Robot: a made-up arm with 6 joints.
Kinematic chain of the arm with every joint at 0, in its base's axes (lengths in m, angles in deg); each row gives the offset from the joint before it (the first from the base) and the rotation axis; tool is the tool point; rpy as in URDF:
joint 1: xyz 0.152 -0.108 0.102 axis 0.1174 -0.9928 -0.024
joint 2: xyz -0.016 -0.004 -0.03 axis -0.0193 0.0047 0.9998
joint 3: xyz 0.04 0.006 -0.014 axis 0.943 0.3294 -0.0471
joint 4: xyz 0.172 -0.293 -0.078 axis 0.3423 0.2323 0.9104
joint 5: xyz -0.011 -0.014 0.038 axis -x
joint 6: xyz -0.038 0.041 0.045 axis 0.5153 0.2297 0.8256
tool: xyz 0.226 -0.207 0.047 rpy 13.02 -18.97 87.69
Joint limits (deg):
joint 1: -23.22..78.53
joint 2: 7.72..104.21
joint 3: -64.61..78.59
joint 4: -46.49..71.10
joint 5: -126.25..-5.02
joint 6: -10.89..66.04
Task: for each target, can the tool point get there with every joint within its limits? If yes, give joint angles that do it. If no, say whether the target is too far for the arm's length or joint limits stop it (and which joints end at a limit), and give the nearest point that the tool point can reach.
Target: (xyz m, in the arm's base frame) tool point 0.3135 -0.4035 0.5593
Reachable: yes | joints 46.19 36.42 -28.22 -35.03 -41.65 -3.53
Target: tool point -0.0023 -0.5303 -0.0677
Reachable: no: joint limits stop it (at a limit: joint 1, joint 2, joint 4, joint 6) | nearest point 0.1694 -0.5581 -0.2326 | short by 0.240 m
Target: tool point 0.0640 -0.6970 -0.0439
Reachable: no: joint limits stop it (at a limit: joint 1, joint 2, joint 4, joint 6) | nearest point 0.2412 -0.6112 -0.1405 | short by 0.219 m
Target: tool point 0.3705 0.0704 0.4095
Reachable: yes | joints 70.15 46.85 -7.18 61.65 -45.60 31.03
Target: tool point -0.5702 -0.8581 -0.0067
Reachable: no: too far | nearest point -0.2058 -0.4634 0.2616 | short by 0.600 m
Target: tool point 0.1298 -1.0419 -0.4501
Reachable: no: too far | nearest point 0.2228 -0.5868 -0.2742 | short by 0.497 m
